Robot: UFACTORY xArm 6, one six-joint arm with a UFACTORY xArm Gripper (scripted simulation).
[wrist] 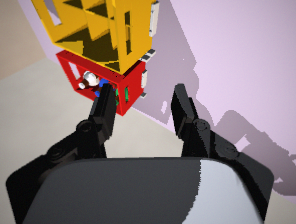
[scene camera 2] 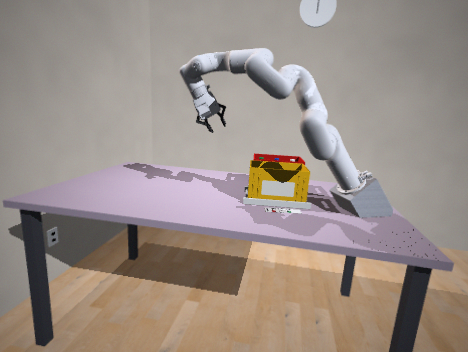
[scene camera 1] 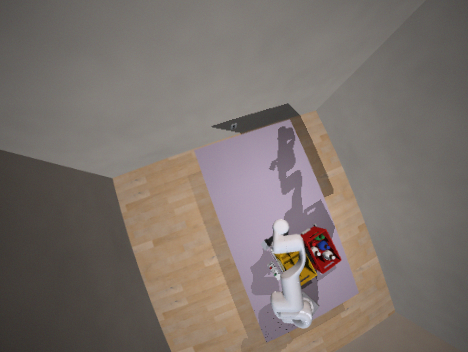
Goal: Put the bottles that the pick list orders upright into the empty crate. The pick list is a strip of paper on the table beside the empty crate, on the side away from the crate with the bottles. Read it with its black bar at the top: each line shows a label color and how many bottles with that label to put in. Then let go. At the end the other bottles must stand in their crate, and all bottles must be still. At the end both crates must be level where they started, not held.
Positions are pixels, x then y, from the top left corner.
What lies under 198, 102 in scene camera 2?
The gripper.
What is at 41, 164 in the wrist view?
The gripper.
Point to a yellow crate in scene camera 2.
283, 181
